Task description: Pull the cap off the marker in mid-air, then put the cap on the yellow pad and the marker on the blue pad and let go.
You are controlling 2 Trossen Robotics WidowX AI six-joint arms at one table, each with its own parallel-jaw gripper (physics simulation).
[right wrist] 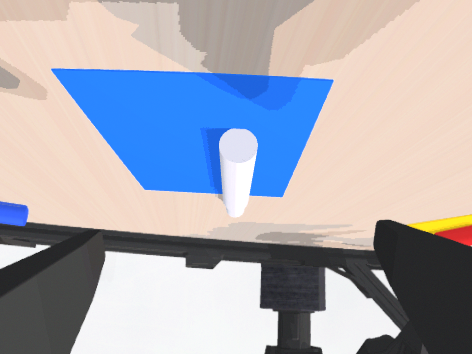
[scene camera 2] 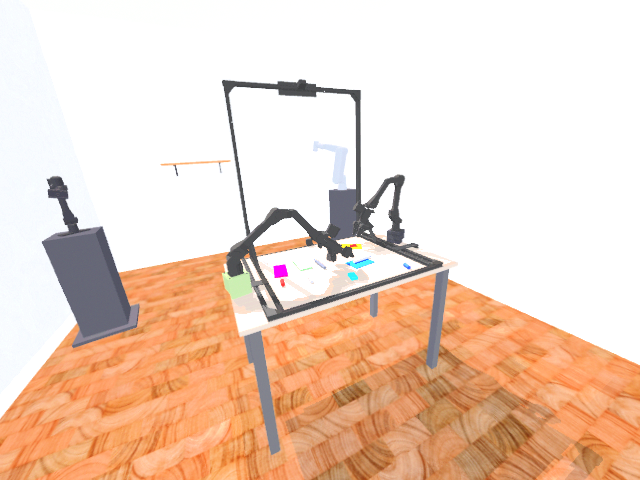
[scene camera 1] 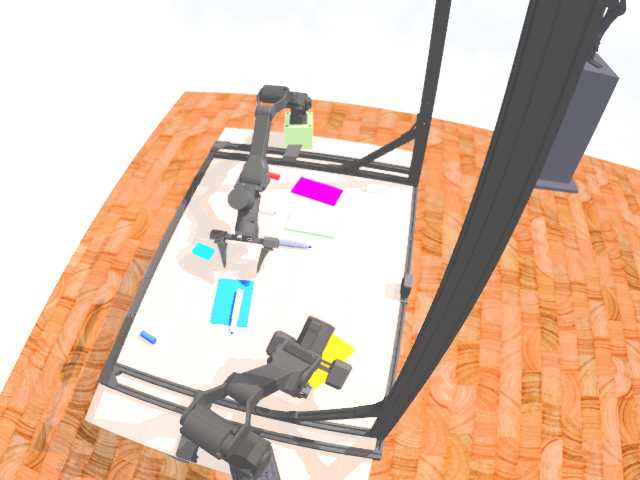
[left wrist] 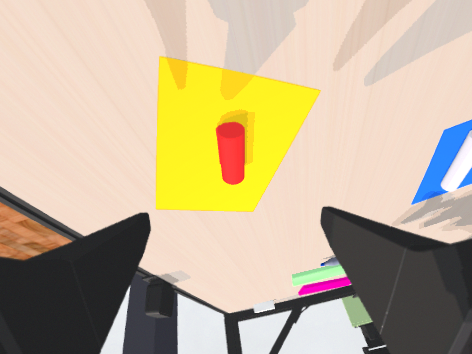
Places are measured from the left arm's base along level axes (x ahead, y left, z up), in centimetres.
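Where they show: left gripper, fingertip midpoint: [scene camera 2: 355,236] [left wrist: 236,218]; right gripper, fingertip midpoint: [right wrist: 240,239] [scene camera 1: 240,270] [left wrist: 464,231]; left arm's base, link origin: [right wrist: 294,309] [scene camera 2: 395,229] [scene camera 1: 251,463]; right arm's base, link origin: [scene camera 2: 235,273] [scene camera 1: 298,119] [left wrist: 367,323].
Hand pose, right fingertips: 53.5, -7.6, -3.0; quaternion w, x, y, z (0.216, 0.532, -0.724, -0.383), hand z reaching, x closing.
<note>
Each offset is from my right fingertips to the top centre of the thing, as dx, dy, dz.
The red cap {-28.0, -13.6, -3.9} [left wrist: 232,157] lies on the yellow pad {-27.4, -15.0, -5.8} [left wrist: 187,130] [scene camera 1: 338,348]; in scene camera 1 it is hidden under my left gripper [scene camera 1: 327,354] [left wrist: 236,212]. That gripper is open and empty, held above the pad and apart from the cap. The white marker {-9.6, +3.7, -4.0} [scene camera 1: 237,304] [right wrist: 237,177] lies without its cap on the blue pad [scene camera 1: 219,304] [right wrist: 115,100], its blue tip sticking out past the pad's lower edge in scene camera 1. My right gripper [scene camera 1: 241,268] [right wrist: 240,239] is open and empty, raised above the table and apart from the marker.
A blue cylinder {-12.6, +30.0, -3.7} [scene camera 1: 147,337] lies at the lower left, a cyan block {+13.3, +10.4, -4.3} [scene camera 1: 203,251] at the left. A blue-grey pen {+9.6, -15.0, -3.9} [scene camera 1: 294,243], a green-edged pale pad {+15.3, -23.9, -5.0} [scene camera 1: 310,236], a magenta pad {+28.8, -28.8, -5.0} [scene camera 1: 316,191] and a red piece {+39.1, -16.1, -3.7} [scene camera 1: 273,175] lie farther back. A dark frame edges the table.
</note>
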